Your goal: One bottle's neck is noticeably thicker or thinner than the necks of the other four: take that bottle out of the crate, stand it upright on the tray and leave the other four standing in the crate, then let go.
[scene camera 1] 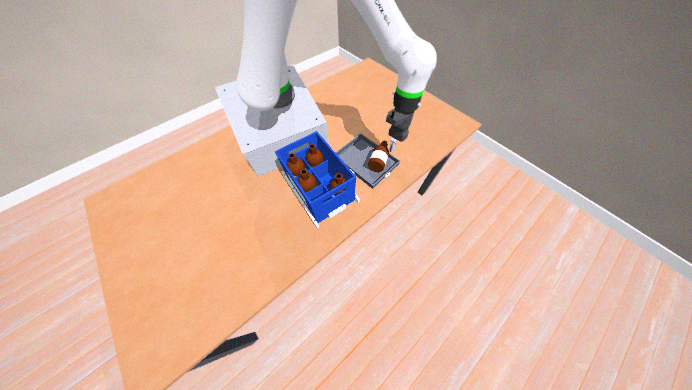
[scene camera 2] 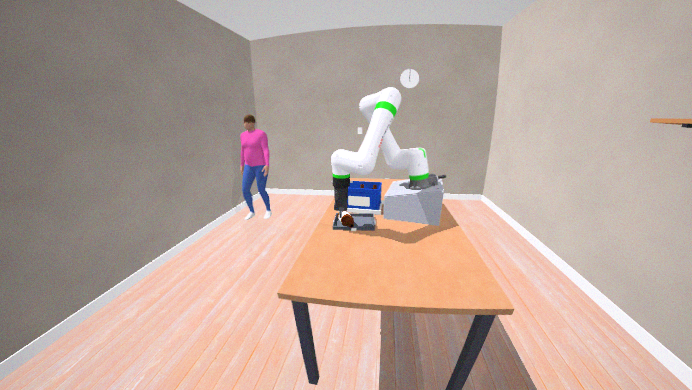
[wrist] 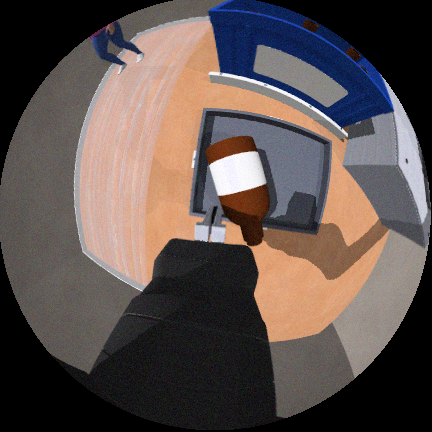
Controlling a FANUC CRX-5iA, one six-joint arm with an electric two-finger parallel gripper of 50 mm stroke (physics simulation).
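Places are measured from the arm's base along level axes (x left, y back, z up), in centimetres.
Pixels of known places: gripper, between the fingertips: [scene camera 1: 391, 150] [scene camera 2: 340, 217] [wrist: 214, 213]; arm's base, origin of its link: [scene camera 2: 420, 186].
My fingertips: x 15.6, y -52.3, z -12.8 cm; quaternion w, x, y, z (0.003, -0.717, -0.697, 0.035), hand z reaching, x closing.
For each thing: its middle in the pictures, then the offset to it from my fingertips.
- brown bottle with a white label, middle of its body: [wrist: 243, 195] [scene camera 1: 380, 154] [scene camera 2: 347, 220] dx -2.2, dy +3.8, dz -3.3 cm
- grey tray, middle of its body: [wrist: 269, 170] [scene camera 1: 366, 159] [scene camera 2: 354, 221] dx -6.6, dy +8.4, dz -6.2 cm
- blue crate, middle of its body: [wrist: 301, 52] [scene camera 1: 317, 177] [scene camera 2: 361, 196] dx -31.8, dy +14.9, dz +1.3 cm
A brown bottle with a white label [scene camera 1: 379, 156] [scene camera 2: 347, 219] [wrist: 238, 172] lies tilted on the grey tray [scene camera 1: 358, 169] [scene camera 2: 367, 229] [wrist: 326, 187], its neck at the tray's edge on the gripper's side. My gripper [scene camera 1: 393, 149] [wrist: 214, 213] is shut with its fingertips together and nothing between them. It is beside the bottle's neck and shoulder; whether it touches the bottle I cannot tell. In the scene camera 2 view the fingertips are hard to make out. Several brown bottles, one of them the bottle at the back [scene camera 1: 314, 156], stand in the blue crate [scene camera 1: 336, 202] [scene camera 2: 365, 190] [wrist: 237, 50].
The crate stands close beside the tray, with a white rail [scene camera 1: 299, 198] [wrist: 280, 92] along its base. The grey robot base [scene camera 1: 287, 131] [scene camera 2: 410, 205] [wrist: 372, 150] stands behind the crate and tray. A person in a pink top [scene camera 2: 255, 147] stands on the floor beyond the table.
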